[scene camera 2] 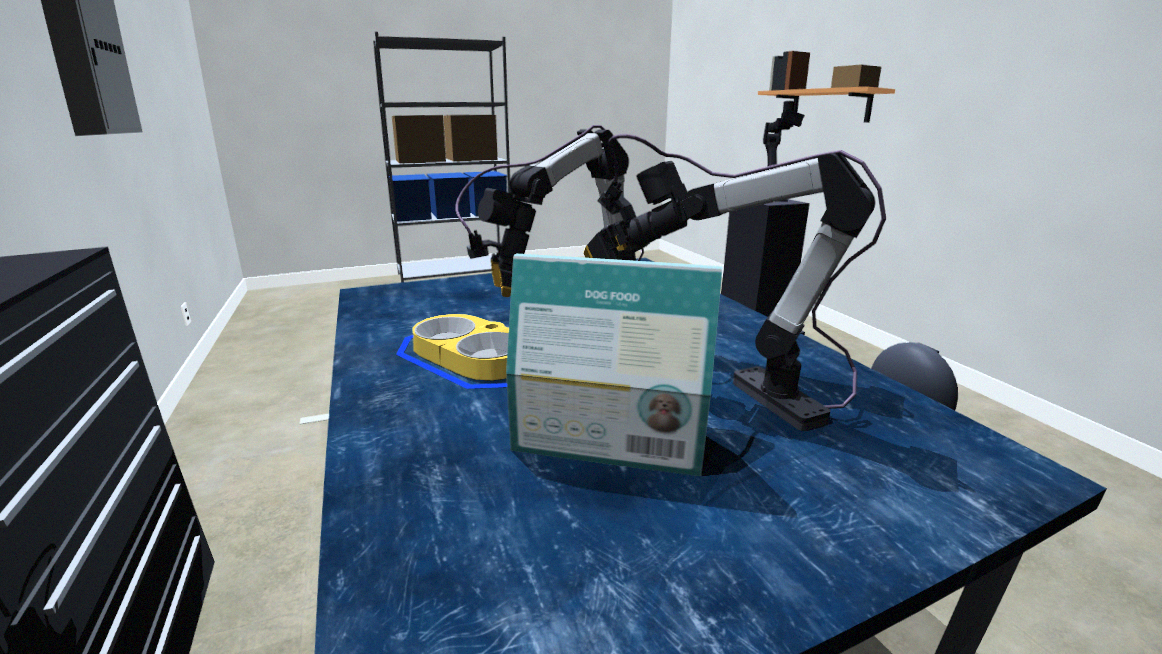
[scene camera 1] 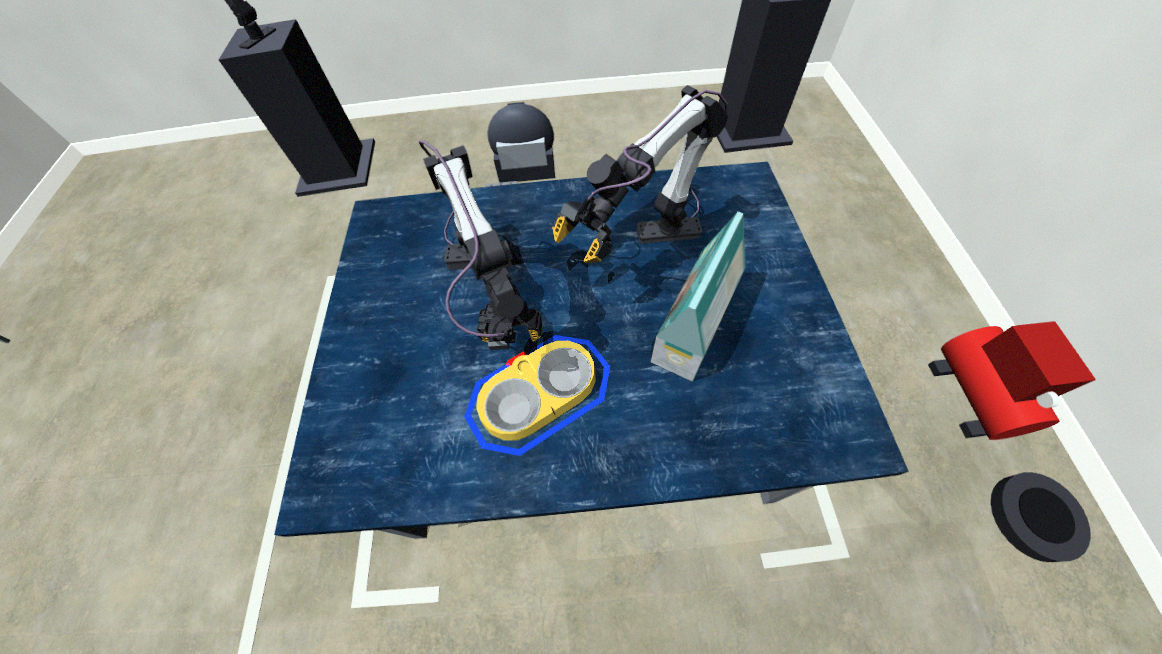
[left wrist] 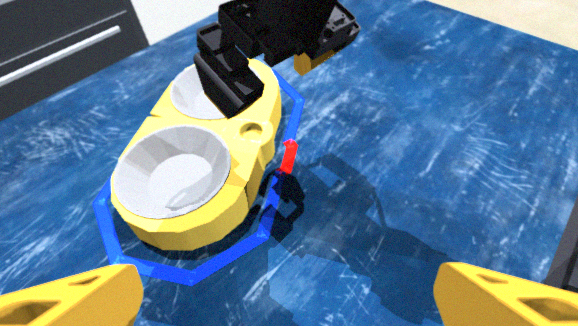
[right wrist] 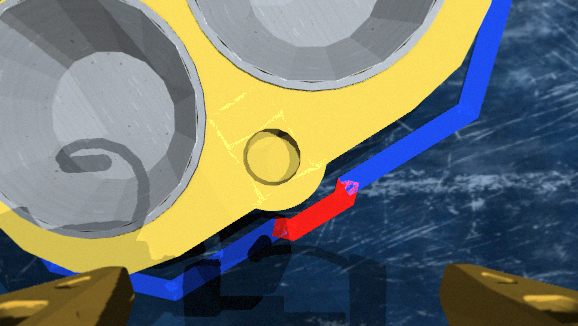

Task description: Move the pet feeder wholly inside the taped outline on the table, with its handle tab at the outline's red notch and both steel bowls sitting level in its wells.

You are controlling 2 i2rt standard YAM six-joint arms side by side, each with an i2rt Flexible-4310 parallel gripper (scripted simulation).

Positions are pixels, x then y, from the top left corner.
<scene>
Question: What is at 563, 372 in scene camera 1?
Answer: A steel bowl.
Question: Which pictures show my left gripper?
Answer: Scene camera 2, scene camera 1 and the left wrist view only.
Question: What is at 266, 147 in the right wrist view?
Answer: A yellow pet feeder.
</scene>
